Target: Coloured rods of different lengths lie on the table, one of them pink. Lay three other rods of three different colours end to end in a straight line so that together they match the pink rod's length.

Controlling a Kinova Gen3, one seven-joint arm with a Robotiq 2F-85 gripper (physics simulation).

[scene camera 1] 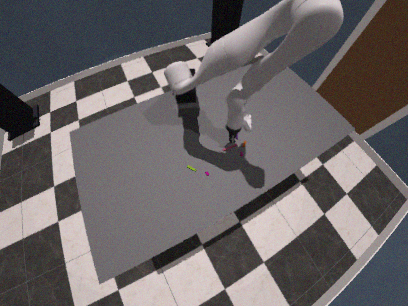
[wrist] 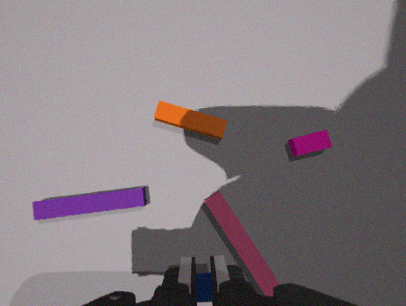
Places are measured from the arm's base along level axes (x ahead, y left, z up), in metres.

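Pixels of known places: gripper, between the fingertips: (scene camera 1: 231, 140) (wrist: 203, 276).
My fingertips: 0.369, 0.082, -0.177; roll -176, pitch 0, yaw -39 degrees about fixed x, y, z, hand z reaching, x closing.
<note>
For each thing: its top centre in the pictures, then the offset to it from my fingertips, as dx, dy, dz. Level surfaces: height alone.
- pink rod, centre of its top: (wrist: 257, 266) (scene camera 1: 230, 147) +0.022, -0.019, -0.019
- blue rod, centre of its top: (wrist: 204, 290) -0.003, -0.004, +0.007
- purple rod, centre of its top: (wrist: 88, 203) (scene camera 1: 236, 134) -0.025, +0.066, -0.019
- orange rod, centre of its top: (wrist: 190, 119) (scene camera 1: 244, 143) +0.048, +0.066, -0.019
- short magenta rod, centre of its top: (wrist: 312, 142) (scene camera 1: 241, 153) +0.091, +0.011, -0.019
- yellow-green rod, centre of its top: (scene camera 1: 191, 168) +0.016, -0.266, -0.019
- small magenta rod, centre of its top: (scene camera 1: 207, 173) +0.083, -0.212, -0.019
- grey table top, height of its surface: dz -0.029
The pink rod (scene camera 1: 230, 148) (wrist: 242, 242) lies slanted at the lower right of the wrist view. My gripper (scene camera 1: 232, 142) (wrist: 203, 276) is shut on a blue rod (wrist: 203, 287), above the table and just left of the pink rod in the wrist view. Most of the blue rod is hidden by the fingers. A purple rod (scene camera 1: 237, 136) (wrist: 90, 203) lies at the left of the wrist view. An orange rod (scene camera 1: 244, 143) (wrist: 191, 120) lies at its upper middle and a short magenta rod (scene camera 1: 242, 154) (wrist: 311, 143) at its right. These rods lie apart.
In the scene view, a yellow-green rod (scene camera 1: 191, 168) and another small magenta rod (scene camera 1: 207, 173) lie farther off on the grey table top (scene camera 1: 130, 200). The arm's shadow falls across the table, over part of the orange rod.
</note>
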